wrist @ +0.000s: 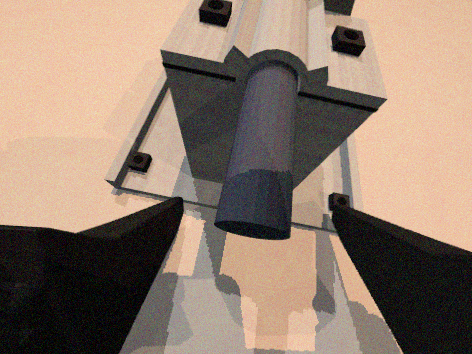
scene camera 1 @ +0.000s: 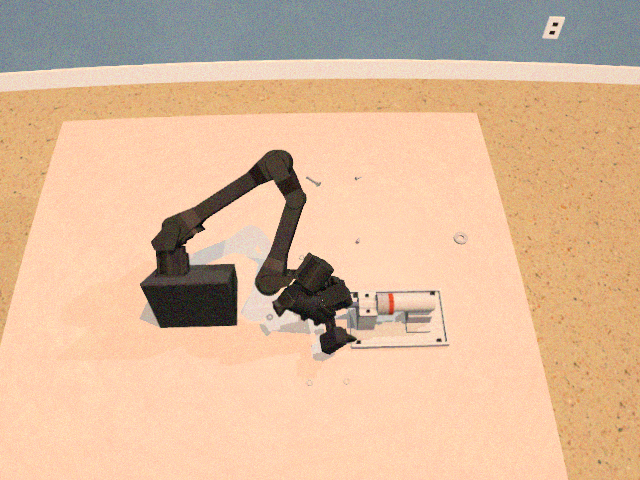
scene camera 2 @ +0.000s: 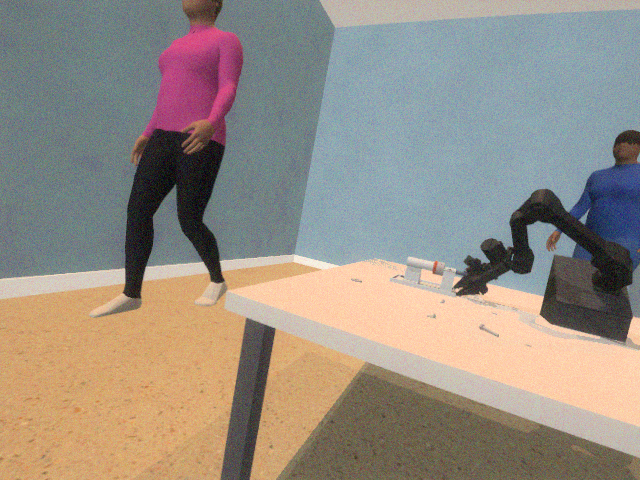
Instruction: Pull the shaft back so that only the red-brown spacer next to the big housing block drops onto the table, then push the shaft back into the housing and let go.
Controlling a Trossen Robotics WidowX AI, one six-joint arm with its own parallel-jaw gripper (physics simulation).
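Frame: origin at the arm's base, x ahead, y left, z up, level; metres.
Where they show: gripper, fingertip midpoint: (scene camera 1: 351, 323) (scene camera 2: 454, 291); arm's base at its link origin: (scene camera 1: 172, 273) (scene camera 2: 605, 284).
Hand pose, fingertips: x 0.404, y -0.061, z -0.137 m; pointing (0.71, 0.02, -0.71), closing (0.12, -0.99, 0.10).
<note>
Each offset is from my fingertips to the top centre of the thing. "pt": to the spot under its first point. Level surfaces: height alone.
The shaft {pt dx -0.011, dy +0.014, dz +0.078 m} (wrist: 265, 135) is a blue-grey rod, its end darkened by shadow, sticking out of the light block {pt dx +0.031, dy -0.017, dz +0.050 m} (scene camera 1: 367, 320) (scene camera 2: 447, 281) (wrist: 215, 120) towards my gripper. My gripper (wrist: 257, 207) is open, its black fingertips on either side of the shaft's end, with a gap on both sides. Nothing is held. Beyond the block, a red-orange band {pt dx +0.081, dy +0.002, dz +0.093 m} (scene camera 1: 390, 303) (scene camera 2: 435, 267) sits between a pale collar {dx +0.058, dy +0.012, dz +0.095 m} (scene camera 1: 382, 303) and a thick white cylinder (scene camera 1: 413, 301) (scene camera 2: 417, 262). I cannot tell whether this band is the named spacer. The band is outside the wrist view.
The assembly stands on a pale base plate (scene camera 1: 398, 343). A bolt {dx -0.081, dy +0.440, dz +0.009 m} (scene camera 1: 313, 181) (scene camera 2: 488, 330), a washer {dx +0.304, dy +0.243, dz -0.004 m} (scene camera 1: 460, 238) and several small parts lie on the table {dz -0.008 m} (scene camera 1: 206, 413) (scene camera 2: 330, 304). The black robot base (scene camera 1: 196, 299) (scene camera 2: 584, 302) stands on it. Two people stand beyond the table.
</note>
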